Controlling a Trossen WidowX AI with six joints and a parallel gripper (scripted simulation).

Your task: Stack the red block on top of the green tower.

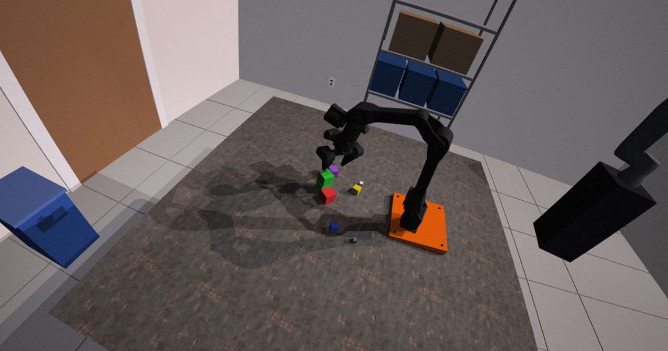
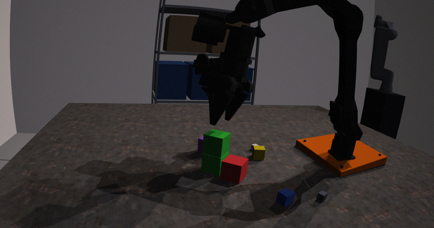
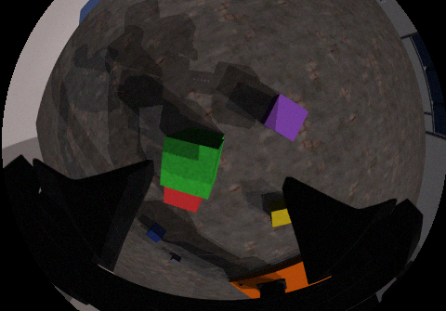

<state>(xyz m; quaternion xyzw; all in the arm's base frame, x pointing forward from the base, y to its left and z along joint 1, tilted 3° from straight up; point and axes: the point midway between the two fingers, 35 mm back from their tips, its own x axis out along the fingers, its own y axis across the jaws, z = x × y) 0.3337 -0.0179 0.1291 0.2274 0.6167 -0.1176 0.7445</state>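
Right now the red block is 80 mm below my gripper tip, 70 mm to the left of it and 30 mm behind it. From my gripper tip the other things lie so: yellow cube 110 mm behind, 90 mm below, 40 mm to the right; then purple cube 80 mm below, 70 mm to the right, 10 mm ahead; then tiny white cube 110 mm behind, 90 mm to the right, 90 mm below.
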